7 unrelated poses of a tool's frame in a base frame.
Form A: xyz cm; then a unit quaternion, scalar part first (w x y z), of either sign.
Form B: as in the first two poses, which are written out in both.
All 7 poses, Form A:
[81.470, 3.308, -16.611, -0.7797, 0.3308, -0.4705, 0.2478]
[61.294, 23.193, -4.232, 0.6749, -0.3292, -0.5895, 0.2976]
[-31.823, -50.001, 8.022, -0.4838, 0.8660, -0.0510, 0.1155]
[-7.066, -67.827, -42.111, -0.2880, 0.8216, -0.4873, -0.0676]
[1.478, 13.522, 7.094, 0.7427, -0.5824, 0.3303, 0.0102]
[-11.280, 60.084, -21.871, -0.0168, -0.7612, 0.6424, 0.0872]
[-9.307, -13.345, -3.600, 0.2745, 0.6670, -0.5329, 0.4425]
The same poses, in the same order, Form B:
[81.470, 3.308, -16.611, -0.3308, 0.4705, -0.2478, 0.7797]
[61.294, 23.193, -4.232, -0.3292, -0.5895, 0.2976, 0.6749]
[-31.823, -50.001, 8.022, -0.8660, 0.0510, -0.1155, 0.4838]
[-7.066, -67.827, -42.111, -0.8216, 0.4873, 0.0676, 0.2880]
[1.478, 13.522, 7.094, -0.5824, 0.3303, 0.0102, 0.7427]
[-11.280, 60.084, -21.871, 0.7612, -0.6424, -0.0872, 0.0168]
[-9.307, -13.345, -3.600, 0.6670, -0.5329, 0.4425, 0.2745]

